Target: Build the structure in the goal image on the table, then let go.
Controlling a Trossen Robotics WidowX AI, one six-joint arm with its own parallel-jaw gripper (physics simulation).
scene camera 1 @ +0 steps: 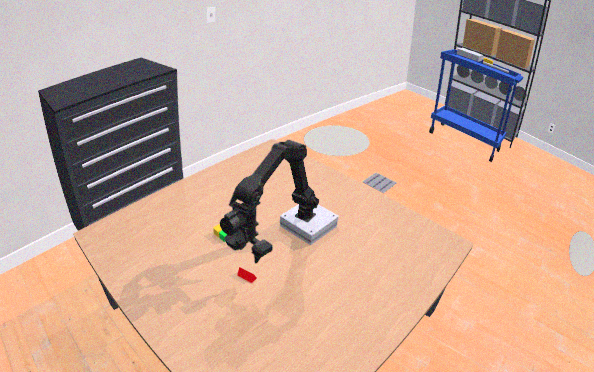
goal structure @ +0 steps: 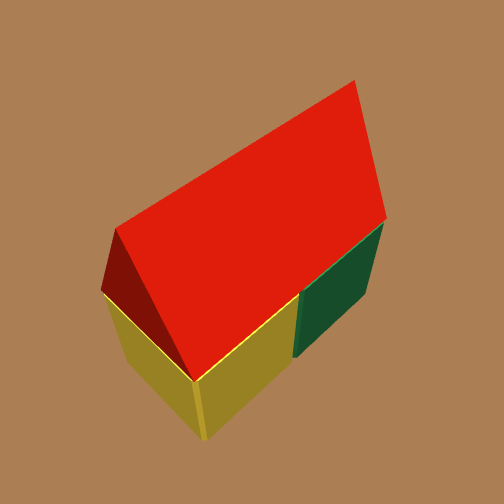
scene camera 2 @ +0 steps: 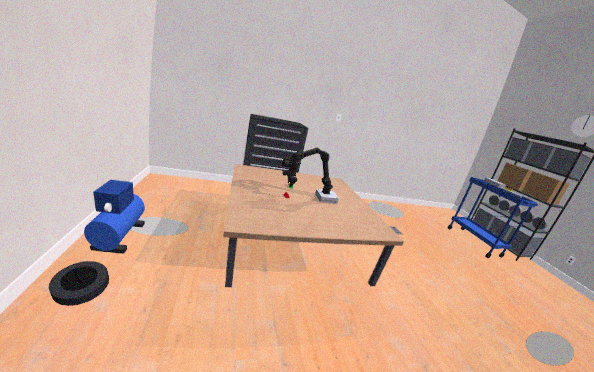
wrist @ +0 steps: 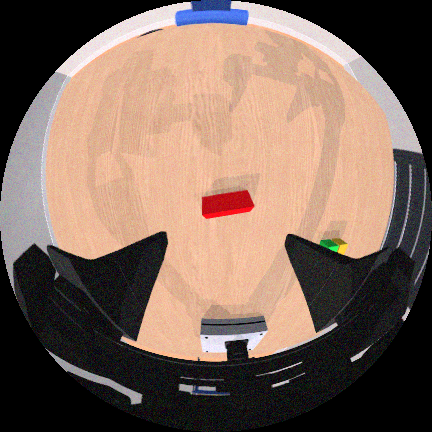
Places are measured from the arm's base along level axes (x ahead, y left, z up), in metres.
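Pixels of known places: gripper, fingertip midpoint: (scene camera 1: 247,256) (scene camera 2: 289,185) (wrist: 228,239); arm's base, origin of the base link: (scene camera 1: 305,215) (scene camera 2: 325,192) (wrist: 235,343).
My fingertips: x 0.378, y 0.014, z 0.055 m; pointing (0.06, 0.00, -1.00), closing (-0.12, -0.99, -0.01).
Observation:
Ahead of a thing's pixels: the offset from my fingertips to its middle. Level surfaces: height alone.
A long red block {dy -0.006, dx -0.001, dz -0.094 m} (scene camera 1: 246,275) (scene camera 2: 286,195) (wrist: 227,204) lies on the table {dz -0.110 m} (scene camera 1: 350,300) (scene camera 2: 310,225) (wrist: 175,165). A green block {dy -0.211, dx -0.105, dz -0.094 m} (scene camera 1: 223,236) (scene camera 2: 291,187) (wrist: 328,246) and a yellow block {dy -0.250, dx -0.110, dz -0.094 m} (scene camera 1: 217,230) (wrist: 343,245) are side by side near the arm, too small to tell whether they touch. My gripper (scene camera 1: 247,251) (scene camera 2: 292,183) (wrist: 228,239) is open and empty, pointing down above the table. In the wrist view the red block shows ahead of the gap between the fingertips, and the green and yellow blocks show beyond the right finger.
The arm's pale base (scene camera 1: 310,227) (scene camera 2: 327,196) (wrist: 233,327) stands on the table. A dark drawer cabinet (scene camera 1: 115,145) (scene camera 2: 276,142) is behind the table. A blue cart (scene camera 1: 467,127) (scene camera 2: 482,234) and a blue compressor (scene camera 2: 112,222) (wrist: 212,18) stand away from it.

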